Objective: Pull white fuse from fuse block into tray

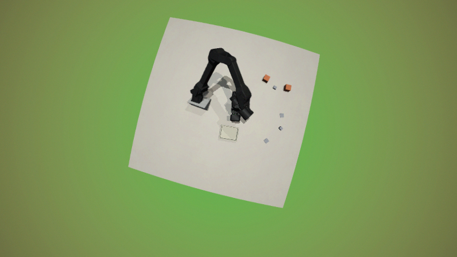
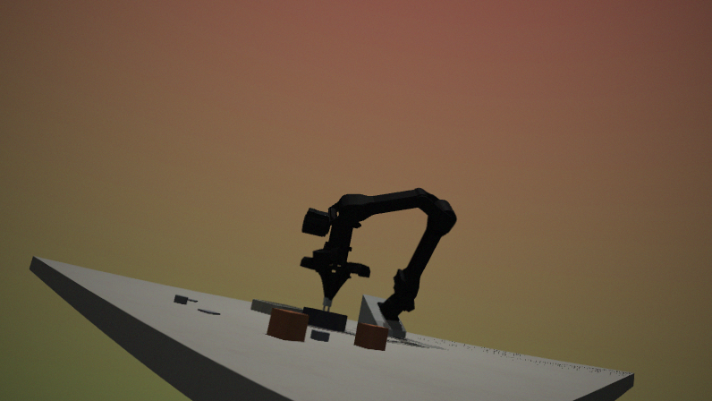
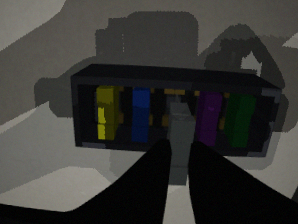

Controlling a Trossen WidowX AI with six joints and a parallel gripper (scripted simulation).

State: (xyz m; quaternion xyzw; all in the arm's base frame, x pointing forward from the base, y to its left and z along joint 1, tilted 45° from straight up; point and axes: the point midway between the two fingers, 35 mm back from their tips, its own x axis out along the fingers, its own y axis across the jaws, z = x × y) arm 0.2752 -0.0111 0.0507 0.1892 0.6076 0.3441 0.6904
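My gripper tip is now 2 cm to the right of the blue fuse and 5 cm above it. Also, from my gripper tip: white fuse: 1 cm below; then purple fuse: 1 cm ahead, 2 cm to the right, 5 cm below; then yellow fuse: 1 cm behind, 4 cm to the left, 5 cm below.
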